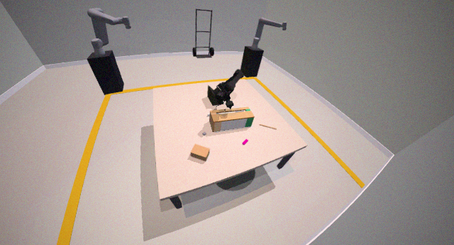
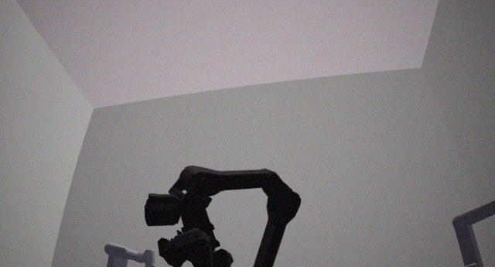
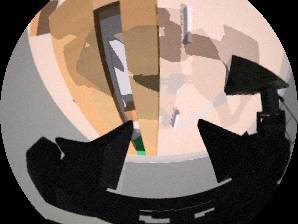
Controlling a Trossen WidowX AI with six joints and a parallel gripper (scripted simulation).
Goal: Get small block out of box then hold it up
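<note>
The tan block lies 60 mm ahead of my gripper tip, 30 mm to the left of it and 70 mm below it. The rest, counted from my gripper tip: brown carton (300 mm ahead, 380 mm to the right, 120 mm below); thin wooden stick (260 mm ahead, 340 mm to the left, 150 mm below); magenta block (330 mm ahead, 10 mm to the left, 150 mm below).
</note>
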